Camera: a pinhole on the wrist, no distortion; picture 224 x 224 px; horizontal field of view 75.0 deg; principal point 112.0 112.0 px. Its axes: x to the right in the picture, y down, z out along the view. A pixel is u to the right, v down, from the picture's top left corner.
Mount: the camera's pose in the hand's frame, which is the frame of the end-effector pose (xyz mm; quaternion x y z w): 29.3 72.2 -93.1 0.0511 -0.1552 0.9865 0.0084
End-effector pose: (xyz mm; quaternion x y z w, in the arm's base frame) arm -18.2 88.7 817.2 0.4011 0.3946 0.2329 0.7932
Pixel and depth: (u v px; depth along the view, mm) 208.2 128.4 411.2
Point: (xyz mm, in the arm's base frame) 122.2 -245.5 939.1
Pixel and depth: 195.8 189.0 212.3
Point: 13.8 -58.3 800.1
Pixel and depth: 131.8 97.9 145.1
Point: 34.9 105.9 858.6
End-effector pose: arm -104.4 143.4 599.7 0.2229 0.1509 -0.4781 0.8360
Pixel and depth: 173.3 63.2 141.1
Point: -45.1 155.0 675.4
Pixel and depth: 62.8 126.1 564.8
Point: -86.0 -333.5 784.4
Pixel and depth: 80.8 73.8 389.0
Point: 26.6 -100.9 794.1
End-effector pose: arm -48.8 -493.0 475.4 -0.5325 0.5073 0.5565 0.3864
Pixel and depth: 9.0 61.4 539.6
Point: -280.6 -135.1 -7.4
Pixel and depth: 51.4 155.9 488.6
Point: 64.9 -186.2 147.1
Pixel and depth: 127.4 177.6 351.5
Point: 89.7 -270.1 409.4
